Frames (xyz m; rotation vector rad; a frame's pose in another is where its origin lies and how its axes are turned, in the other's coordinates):
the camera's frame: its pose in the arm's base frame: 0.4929 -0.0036 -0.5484 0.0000 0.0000 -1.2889
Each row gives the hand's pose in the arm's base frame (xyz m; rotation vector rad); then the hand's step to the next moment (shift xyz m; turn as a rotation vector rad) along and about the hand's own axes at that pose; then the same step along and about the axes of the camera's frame.
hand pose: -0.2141 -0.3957 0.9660 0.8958 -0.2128 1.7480
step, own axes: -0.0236 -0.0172 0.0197 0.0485 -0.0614 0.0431
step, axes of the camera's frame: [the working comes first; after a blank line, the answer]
step, axes of the arm's base frame: 0.0268 -0.0219 -0.0067 0.0687 0.0356 0.0445

0.0285 0.0196 -0.0067 -0.0151 0.0759 0.0445
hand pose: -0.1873 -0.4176 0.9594 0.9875 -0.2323 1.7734
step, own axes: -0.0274 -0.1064 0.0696 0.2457 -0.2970 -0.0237
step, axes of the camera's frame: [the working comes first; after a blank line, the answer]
step, axes of the arm's base frame: 0.1293 -0.0125 -0.0054 0.2130 0.3134 0.0745

0.0480 0.1207 -0.0054 -0.2418 0.2918 0.0745
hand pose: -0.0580 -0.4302 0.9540 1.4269 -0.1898 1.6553
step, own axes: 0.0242 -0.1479 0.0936 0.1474 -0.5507 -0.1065
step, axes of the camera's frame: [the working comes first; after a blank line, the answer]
step, axes of the arm's base frame: 0.1721 0.0381 -0.0126 0.3241 0.4592 -0.1430

0.0113 0.1759 -0.0126 -0.3509 0.4390 -0.1430
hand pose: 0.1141 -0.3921 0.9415 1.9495 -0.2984 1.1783
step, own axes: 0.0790 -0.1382 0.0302 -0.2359 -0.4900 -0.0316
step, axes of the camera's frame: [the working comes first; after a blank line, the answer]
step, axes of the arm's base frame: 0.1395 0.0812 -0.0143 0.1319 0.2881 -0.4431

-0.0392 0.1566 -0.0143 -0.2401 0.2069 -0.4431
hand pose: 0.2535 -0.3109 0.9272 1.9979 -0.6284 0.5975
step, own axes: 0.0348 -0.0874 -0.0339 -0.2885 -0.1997 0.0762
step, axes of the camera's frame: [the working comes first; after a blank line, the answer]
step, axes of the arm's base frame: 0.0768 0.0616 -0.0176 -0.0766 0.0759 -0.3425

-0.0378 0.0909 -0.0176 -0.0942 -0.0525 -0.3425
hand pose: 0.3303 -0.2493 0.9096 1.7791 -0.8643 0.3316
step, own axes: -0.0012 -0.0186 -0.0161 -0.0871 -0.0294 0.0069
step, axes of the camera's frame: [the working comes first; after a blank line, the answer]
step, axes of the arm's base frame: 0.0150 0.0180 -0.0076 -0.0416 0.0326 -0.0755

-0.0131 0.0194 -0.0076 -0.0429 -0.0309 -0.0755
